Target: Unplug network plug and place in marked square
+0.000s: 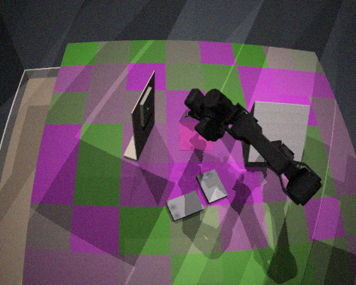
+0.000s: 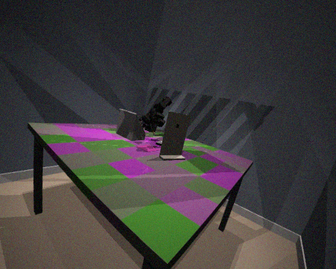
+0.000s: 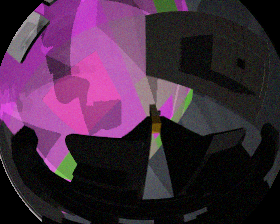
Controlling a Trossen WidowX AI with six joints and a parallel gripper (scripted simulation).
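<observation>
Now: the marked pink square 12 cm below my gripper tip, 3 cm behind it and 1 cm to the left of it. From my gripper tip the other things lie so: upright grey panel 16 cm ahead, 2 cm to the left; then small yellow plug right at my gripper tip.
</observation>
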